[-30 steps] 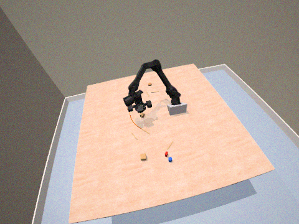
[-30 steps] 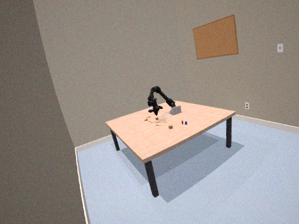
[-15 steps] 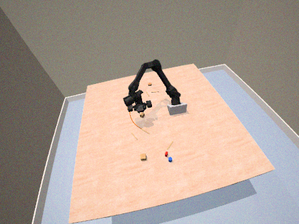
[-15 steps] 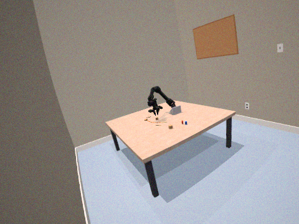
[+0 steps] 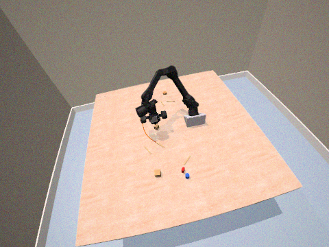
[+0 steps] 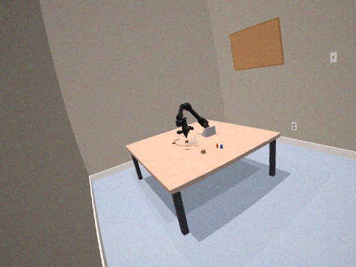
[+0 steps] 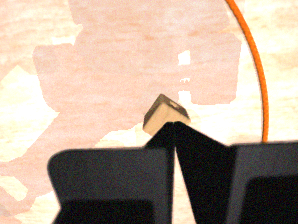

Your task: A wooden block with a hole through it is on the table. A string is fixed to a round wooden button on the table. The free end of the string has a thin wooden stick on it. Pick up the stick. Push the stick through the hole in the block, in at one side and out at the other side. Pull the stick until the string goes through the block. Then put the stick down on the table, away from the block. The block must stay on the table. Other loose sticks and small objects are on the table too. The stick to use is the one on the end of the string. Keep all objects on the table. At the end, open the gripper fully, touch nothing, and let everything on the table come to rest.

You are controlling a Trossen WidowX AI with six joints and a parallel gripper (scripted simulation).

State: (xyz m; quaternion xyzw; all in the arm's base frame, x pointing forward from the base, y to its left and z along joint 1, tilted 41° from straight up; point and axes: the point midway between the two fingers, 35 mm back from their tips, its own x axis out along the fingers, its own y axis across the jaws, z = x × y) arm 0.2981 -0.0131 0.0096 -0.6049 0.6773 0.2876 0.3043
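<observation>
My gripper tip is now 10 mm short of the thin wooden stick, 130 mm to the right of it and 60 mm above it. Round my gripper tip: red object: 90 mm behind, 380 mm to the left, 40 mm below; blue object: 100 mm behind, 420 mm to the left, 40 mm below.
</observation>
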